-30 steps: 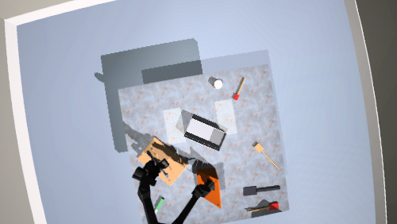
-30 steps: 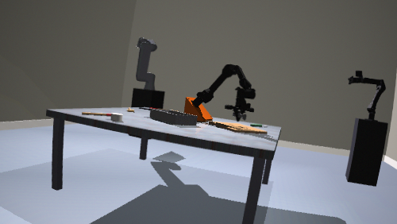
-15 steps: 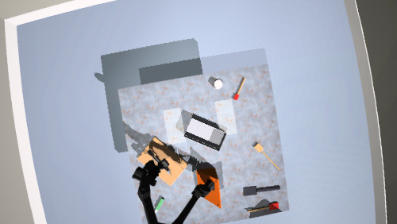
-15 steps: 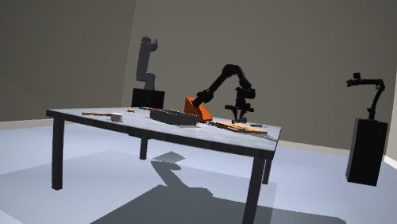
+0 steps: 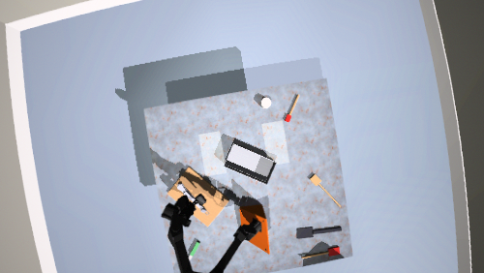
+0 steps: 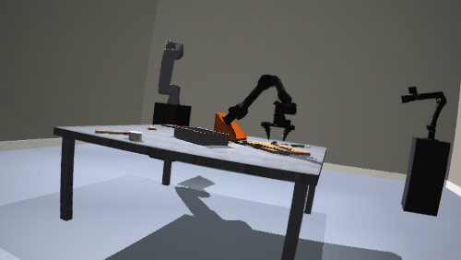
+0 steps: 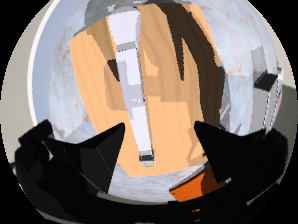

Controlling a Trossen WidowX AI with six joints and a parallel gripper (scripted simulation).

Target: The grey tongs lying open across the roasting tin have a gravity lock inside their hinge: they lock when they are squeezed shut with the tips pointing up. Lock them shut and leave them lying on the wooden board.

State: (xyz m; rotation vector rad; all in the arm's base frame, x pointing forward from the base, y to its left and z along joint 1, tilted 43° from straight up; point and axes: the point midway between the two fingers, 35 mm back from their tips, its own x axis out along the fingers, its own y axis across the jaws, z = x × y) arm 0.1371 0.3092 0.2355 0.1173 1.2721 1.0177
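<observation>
My gripper tip is now 4 cm above the wooden board. Round my gripper tip: black tool (29 cm behind, 81 cm to the right, 4 cm below); dark roasting tin (22 cm ahead, 36 cm to the right, 2 cm below).
</observation>
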